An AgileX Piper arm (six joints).
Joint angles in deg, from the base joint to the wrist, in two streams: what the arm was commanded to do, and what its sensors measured. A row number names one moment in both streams.
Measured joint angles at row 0:
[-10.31 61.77 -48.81 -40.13 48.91 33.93]
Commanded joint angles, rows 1 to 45:
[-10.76 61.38 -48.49 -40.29 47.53 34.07]
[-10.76 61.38 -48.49 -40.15 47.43 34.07]
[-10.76 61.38 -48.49 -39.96 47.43 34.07]
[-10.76 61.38 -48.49 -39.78 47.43 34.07]
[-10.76 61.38 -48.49 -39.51 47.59 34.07]
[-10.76 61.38 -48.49 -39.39 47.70 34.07]
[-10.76 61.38 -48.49 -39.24 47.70 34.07]
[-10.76 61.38 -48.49 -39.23 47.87 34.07]
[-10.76 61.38 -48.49 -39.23 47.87 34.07]
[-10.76 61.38 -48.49 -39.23 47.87 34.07]
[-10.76 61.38 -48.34 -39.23 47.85 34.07]
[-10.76 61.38 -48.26 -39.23 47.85 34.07]
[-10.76 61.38 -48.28 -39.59 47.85 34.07]
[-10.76 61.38 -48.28 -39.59 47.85 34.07]
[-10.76 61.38 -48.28 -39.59 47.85 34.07]
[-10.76 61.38 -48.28 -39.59 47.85 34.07]
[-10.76 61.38 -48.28 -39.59 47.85 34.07]
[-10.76 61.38 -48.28 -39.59 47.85 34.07]
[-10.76 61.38 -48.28 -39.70 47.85 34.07]
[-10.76 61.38 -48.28 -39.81 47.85 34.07]
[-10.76 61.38 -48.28 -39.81 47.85 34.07]
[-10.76 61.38 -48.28 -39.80 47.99 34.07]
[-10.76 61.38 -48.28 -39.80 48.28 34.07]
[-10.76 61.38 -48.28 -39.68 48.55 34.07]
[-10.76 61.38 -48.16 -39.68 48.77 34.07]
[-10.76 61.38 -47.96 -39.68 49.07 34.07]
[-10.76 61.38 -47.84 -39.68 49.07 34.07]
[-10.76 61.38 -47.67 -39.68 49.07 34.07]
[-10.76 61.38 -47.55 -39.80 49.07 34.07]
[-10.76 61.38 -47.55 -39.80 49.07 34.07]
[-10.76 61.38 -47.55 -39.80 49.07 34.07]
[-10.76 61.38 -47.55 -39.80 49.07 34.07]
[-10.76 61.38 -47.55 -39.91 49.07 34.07]
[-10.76 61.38 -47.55 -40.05 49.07 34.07]
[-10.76 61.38 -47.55 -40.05 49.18 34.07]
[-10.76 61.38 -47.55 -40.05 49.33 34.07]
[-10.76 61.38 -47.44 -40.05 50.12 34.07]
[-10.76 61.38 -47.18 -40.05 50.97 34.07]
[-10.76 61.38 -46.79 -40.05 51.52 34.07]
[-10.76 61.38 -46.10 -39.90 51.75 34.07]
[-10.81 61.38 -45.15 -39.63 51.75 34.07]
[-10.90 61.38 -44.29 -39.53 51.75 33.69]
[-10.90 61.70 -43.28 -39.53 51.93 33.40]
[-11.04 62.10 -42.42 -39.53 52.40 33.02]
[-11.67 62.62 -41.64 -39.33 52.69 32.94]
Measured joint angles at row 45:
[-10.52 61.77 -44.37 -39.54 51.20 33.82]
